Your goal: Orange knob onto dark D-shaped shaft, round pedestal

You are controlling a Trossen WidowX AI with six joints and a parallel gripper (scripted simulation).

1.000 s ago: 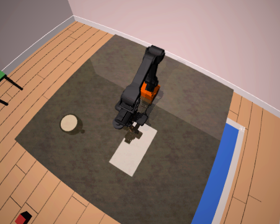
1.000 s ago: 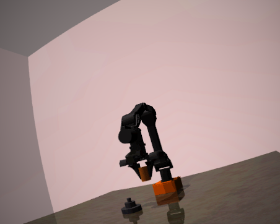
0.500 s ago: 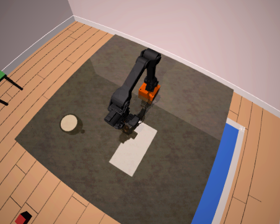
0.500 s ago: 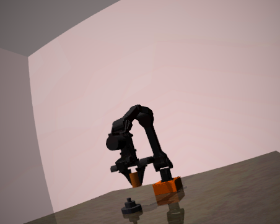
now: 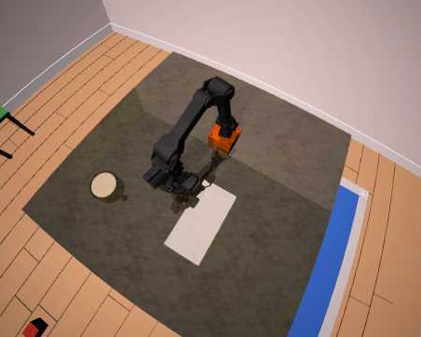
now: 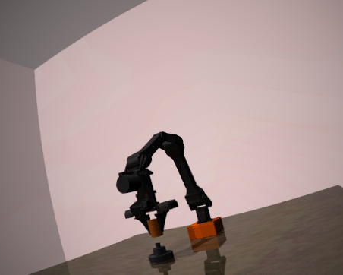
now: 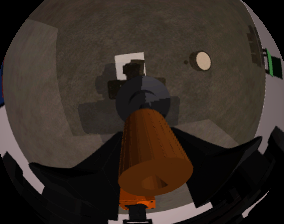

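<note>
Right now the dark round pedestal is 6 cm below my gripper tip and 1 cm to the right of it. The rest, counted from my gripper tip: orange knob 2 cm above.
</note>
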